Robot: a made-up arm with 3 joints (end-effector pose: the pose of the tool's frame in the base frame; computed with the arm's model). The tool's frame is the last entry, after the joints.
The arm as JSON. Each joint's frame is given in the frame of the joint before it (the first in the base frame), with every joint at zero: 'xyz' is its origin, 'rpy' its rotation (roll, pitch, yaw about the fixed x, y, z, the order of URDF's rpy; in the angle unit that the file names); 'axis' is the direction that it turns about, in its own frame. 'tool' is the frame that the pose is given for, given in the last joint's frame.
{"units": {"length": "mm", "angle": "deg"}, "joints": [
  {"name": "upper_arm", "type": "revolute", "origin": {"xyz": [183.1, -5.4, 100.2], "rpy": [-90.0, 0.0, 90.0]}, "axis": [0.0, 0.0, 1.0]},
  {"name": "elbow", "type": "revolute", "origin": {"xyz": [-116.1, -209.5, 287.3], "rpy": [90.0, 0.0, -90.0]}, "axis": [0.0, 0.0, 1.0]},
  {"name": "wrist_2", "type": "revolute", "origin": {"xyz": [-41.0, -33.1, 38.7], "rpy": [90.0, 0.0, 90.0]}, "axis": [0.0, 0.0, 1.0]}
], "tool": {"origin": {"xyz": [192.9, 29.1, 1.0], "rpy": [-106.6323, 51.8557, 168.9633]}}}
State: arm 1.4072 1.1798 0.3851
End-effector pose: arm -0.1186 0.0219 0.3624 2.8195 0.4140 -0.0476
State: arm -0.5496 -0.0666 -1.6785
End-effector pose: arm -0.0820 -0.0589 0.2644 -0.1388 1.8098 -0.0092
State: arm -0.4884 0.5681 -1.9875
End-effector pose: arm -0.0114 -0.0798 0.3113 0.3784 1.4002 -0.4004
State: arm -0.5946 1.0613 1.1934
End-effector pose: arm -0.0746 -0.3921 0.0565 -2.0583 -0.6706 0.0612
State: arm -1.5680 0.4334 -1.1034
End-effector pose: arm -0.1598 -0.1451 0.1049 0.5475 0.9403 0.5367
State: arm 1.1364 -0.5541 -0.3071
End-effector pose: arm -0.2609 0.1777 0.3221 -2.1266 2.0462 0.0038
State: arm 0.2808 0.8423 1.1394
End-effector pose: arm -0.0884 -0.2879 0.3556 -2.7716 -0.5504 0.6600
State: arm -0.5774 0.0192 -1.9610
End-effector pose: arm -0.0239 -0.0697 0.2624 0.1356 1.8945 -0.1886
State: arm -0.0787 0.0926 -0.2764
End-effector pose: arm -0.2602 -0.1473 0.2443 -1.4212 0.8767 0.4584
